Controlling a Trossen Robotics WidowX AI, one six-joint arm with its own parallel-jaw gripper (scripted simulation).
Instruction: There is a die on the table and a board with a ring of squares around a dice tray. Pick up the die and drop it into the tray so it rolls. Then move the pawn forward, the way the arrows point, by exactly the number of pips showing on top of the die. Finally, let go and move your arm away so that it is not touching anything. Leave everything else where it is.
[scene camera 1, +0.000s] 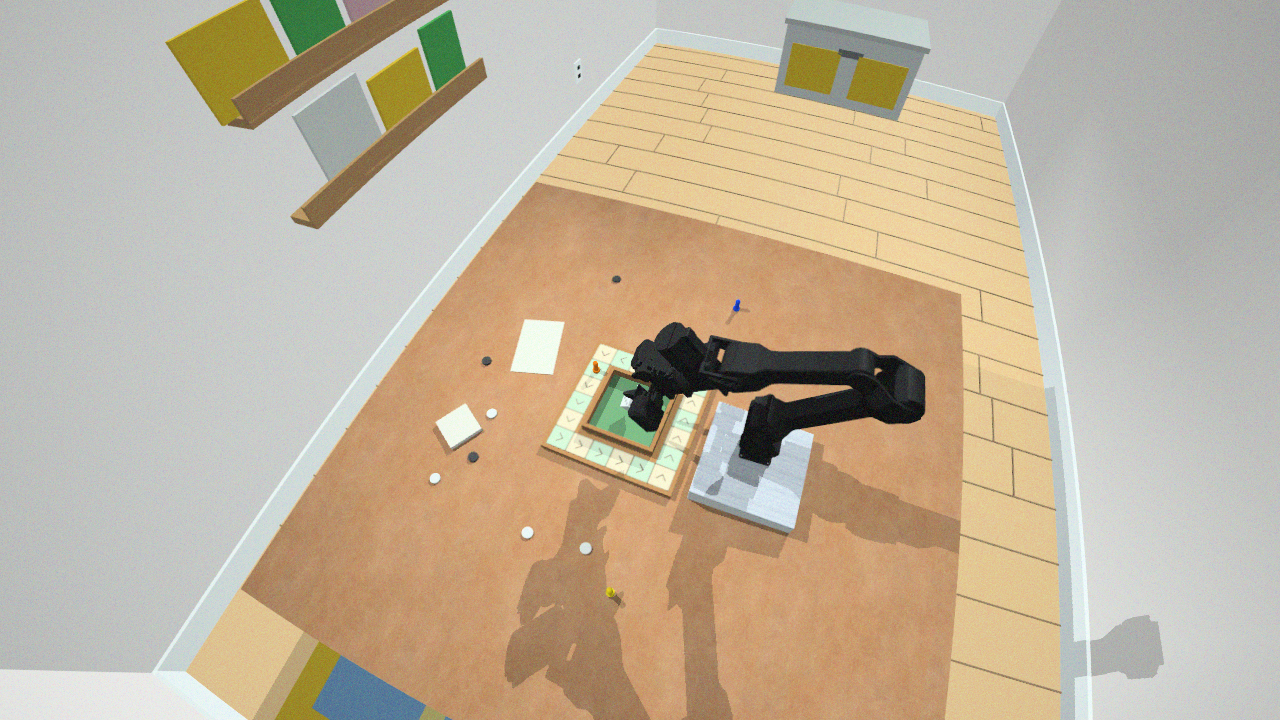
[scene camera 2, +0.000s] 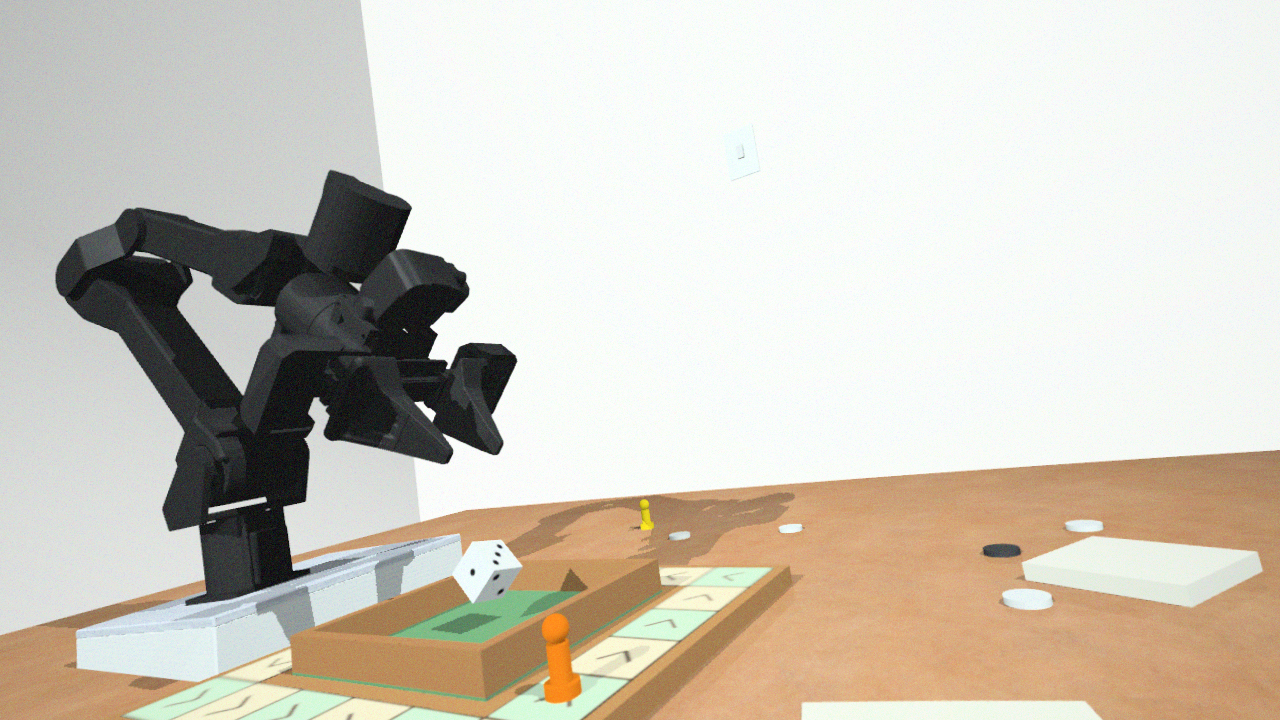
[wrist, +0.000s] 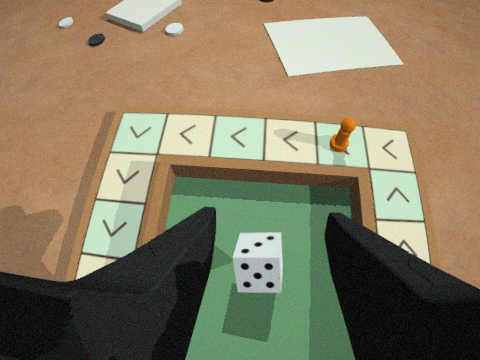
Labels:
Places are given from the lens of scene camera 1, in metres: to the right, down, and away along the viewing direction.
my gripper (scene camera 1: 628, 385): -0.02, 0.05, 0.93
white block (scene camera 1: 458, 426): -0.39, 0.14, 1.00
white sheet (scene camera 1: 538, 343): -0.24, -0.04, 1.13

